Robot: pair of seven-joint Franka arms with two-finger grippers.
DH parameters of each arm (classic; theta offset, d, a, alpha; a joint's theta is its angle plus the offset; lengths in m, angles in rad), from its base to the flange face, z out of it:
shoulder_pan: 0 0.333 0 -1.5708
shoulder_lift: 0 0 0 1.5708
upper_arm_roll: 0 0.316 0.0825 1.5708
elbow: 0 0 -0.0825 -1.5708
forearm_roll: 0 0.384 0 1.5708
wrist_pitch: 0 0 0.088 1.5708
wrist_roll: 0 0.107 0 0
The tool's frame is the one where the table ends.
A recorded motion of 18 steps. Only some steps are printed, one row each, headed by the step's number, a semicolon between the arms.
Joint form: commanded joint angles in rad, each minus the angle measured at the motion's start. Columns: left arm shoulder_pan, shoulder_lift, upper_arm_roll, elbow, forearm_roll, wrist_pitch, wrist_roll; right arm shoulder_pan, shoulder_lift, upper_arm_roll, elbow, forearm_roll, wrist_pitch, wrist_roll.
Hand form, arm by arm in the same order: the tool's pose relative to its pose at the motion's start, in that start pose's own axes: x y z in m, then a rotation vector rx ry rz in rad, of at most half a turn. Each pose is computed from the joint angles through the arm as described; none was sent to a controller.
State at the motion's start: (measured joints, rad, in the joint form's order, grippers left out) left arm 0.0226 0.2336 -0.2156 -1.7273 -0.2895 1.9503 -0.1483; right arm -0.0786 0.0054 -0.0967 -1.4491 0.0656 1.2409 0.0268
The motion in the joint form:
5: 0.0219 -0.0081 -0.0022 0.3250 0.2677 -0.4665 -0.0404; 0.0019 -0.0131 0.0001 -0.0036 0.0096 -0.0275 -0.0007
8: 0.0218 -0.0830 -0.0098 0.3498 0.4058 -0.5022 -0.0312; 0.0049 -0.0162 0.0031 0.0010 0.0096 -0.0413 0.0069
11: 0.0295 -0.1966 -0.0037 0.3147 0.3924 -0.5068 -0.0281; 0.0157 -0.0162 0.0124 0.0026 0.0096 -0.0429 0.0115
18: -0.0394 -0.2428 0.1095 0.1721 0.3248 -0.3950 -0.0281; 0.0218 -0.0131 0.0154 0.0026 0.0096 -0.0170 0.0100
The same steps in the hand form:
5: -0.0173 0.0000 -0.1221 0.2717 -0.0855 0.0303; -0.0082 -0.0020 -0.0017 0.0091 -0.0185 -0.0068
8: -0.0409 0.0034 -0.1751 0.4084 0.0059 0.0475; -0.0116 -0.0051 -0.0036 0.0076 -0.0250 -0.0057
11: -0.0787 0.0111 -0.2193 0.4046 0.0786 0.0462; -0.0123 -0.0154 -0.0034 0.0028 -0.0263 -0.0207
18: -0.0760 -0.0113 -0.1930 0.3443 0.0851 0.0167; -0.0085 -0.0202 -0.0040 0.0018 -0.0040 -0.0307

